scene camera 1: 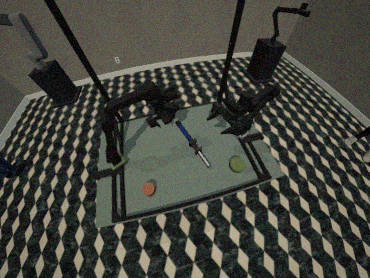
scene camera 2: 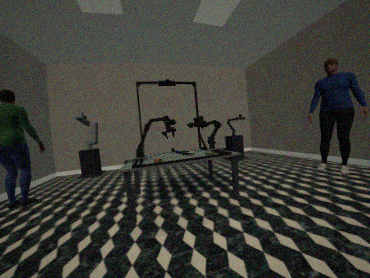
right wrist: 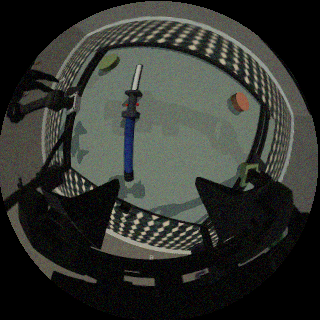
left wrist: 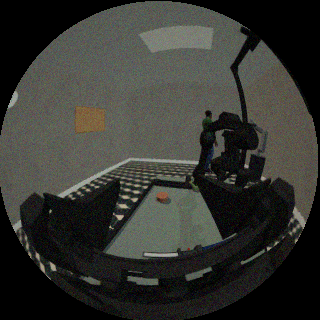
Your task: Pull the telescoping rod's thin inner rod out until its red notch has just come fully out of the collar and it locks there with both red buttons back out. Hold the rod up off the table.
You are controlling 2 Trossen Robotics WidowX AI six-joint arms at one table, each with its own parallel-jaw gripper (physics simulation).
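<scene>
A telescoping rod (right wrist: 130, 114) is present. My right gripper (right wrist: 157, 182) is open and empty; the left wrist view also shows the right gripper (left wrist: 226, 192). My left gripper (left wrist: 158, 180) is likewise open, holding nothing.
</scene>
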